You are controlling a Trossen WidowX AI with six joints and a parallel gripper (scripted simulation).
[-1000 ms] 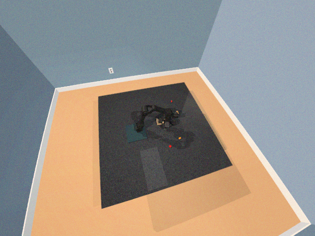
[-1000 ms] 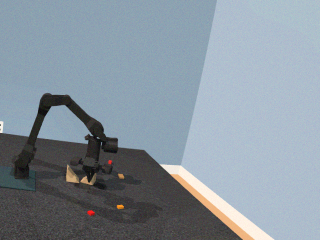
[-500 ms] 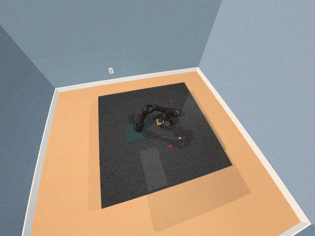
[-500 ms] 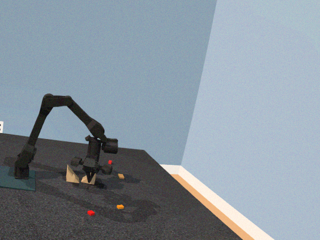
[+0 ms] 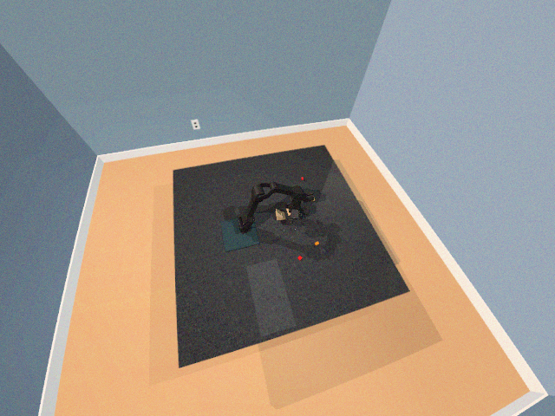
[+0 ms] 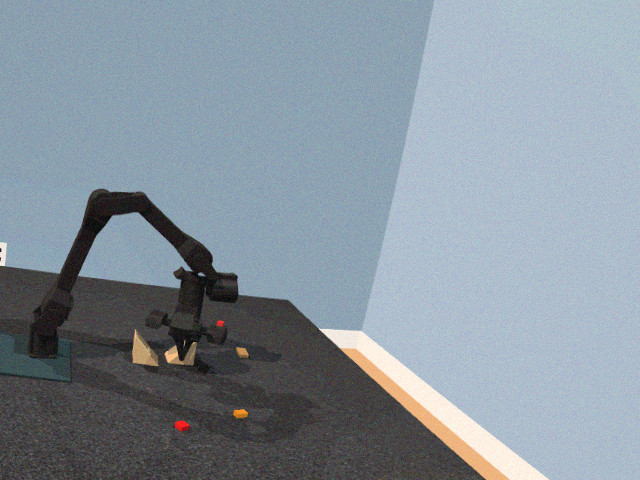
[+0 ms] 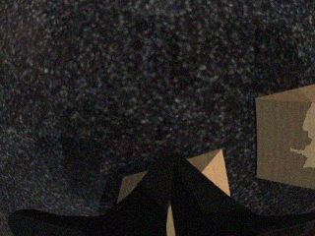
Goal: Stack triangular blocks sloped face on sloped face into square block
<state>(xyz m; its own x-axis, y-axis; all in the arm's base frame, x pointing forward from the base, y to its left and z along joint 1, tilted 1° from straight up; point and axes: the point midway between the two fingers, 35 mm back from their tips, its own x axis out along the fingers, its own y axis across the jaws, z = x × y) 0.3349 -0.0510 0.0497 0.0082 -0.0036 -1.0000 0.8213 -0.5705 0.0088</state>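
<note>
My gripper tip is 40 mm to the right of the triangular block and 30 mm short of it.
</note>
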